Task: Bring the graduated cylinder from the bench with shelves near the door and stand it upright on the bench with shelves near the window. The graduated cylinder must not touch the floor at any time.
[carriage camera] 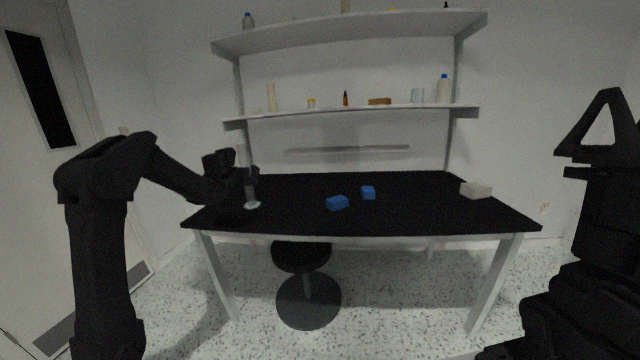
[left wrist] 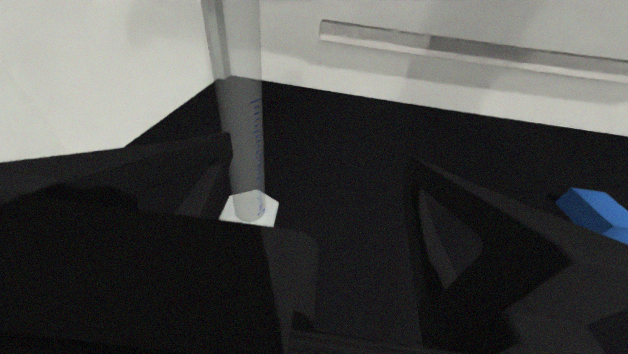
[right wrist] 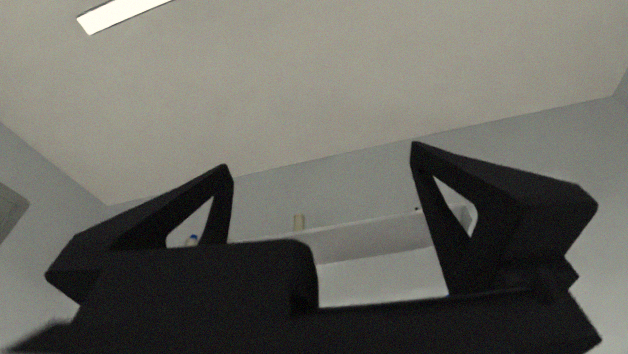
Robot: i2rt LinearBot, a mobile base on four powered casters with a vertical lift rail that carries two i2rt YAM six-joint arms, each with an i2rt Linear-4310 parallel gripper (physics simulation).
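Places are measured from the left arm's base along level axes (x ahead, y left, z up), in centimetres.
Pixels of known places: left gripper, fingertip midpoint: (carriage camera: 248,170) (left wrist: 318,155); right gripper, fingertip midpoint: (carriage camera: 639,90) (right wrist: 318,162).
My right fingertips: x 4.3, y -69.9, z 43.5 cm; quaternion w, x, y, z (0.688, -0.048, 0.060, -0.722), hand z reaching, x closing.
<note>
Behind a point stands the place of what it marks.
The graduated cylinder (carriage camera: 250,192) {z 9.0, x 71.6, y -0.1 cm} (left wrist: 245,125) {z 17.6, x 71.4, y 0.1 cm}, clear with blue marks and a pale six-sided base, stands upright on the black-topped bench with shelves (carriage camera: 400,215) {z 0.8, x 53.5, y -67.0 cm} (left wrist: 350,135) {z 0.8, x 99.9, y -18.5 cm}, near its left end. My left gripper (carriage camera: 245,172) {z 23.5, x 58.8, y -6.4 cm} (left wrist: 318,155) {z 23.5, x 58.8, y -6.4 cm} is open and empty over the bench. In the left wrist view the cylinder shows close beside the left fingertip, toward the inner side of the opening; whether they touch is unclear. My right gripper (right wrist: 318,162) {z 43.5, x 4.3, y -69.9 cm} is open and empty, raised at the right of the carriage camera view. The bench near the window is not identifiable in these views.
Two blue blocks (carriage camera: 337,202) {z 4.4, x 63.3, y -41.7 cm} (carriage camera: 368,192) {z 4.5, x 71.6, y -58.2 cm} and a pale box (carriage camera: 475,190) {z 5.7, x 60.3, y -109.0 cm} lie on the bench. Bottles and jars stand on the lower shelf (carriage camera: 350,110) {z 44.4, x 96.2, y -54.6 cm} and upper shelf (carriage camera: 350,25) {z 90.3, x 99.5, y -57.1 cm}. A black stool (carriage camera: 301,257) {z -27.1, x 65.0, y -22.1 cm} stands under the front edge. A door (carriage camera: 30,200) {z 17.1, x 59.5, y 127.9 cm} is at the left.
</note>
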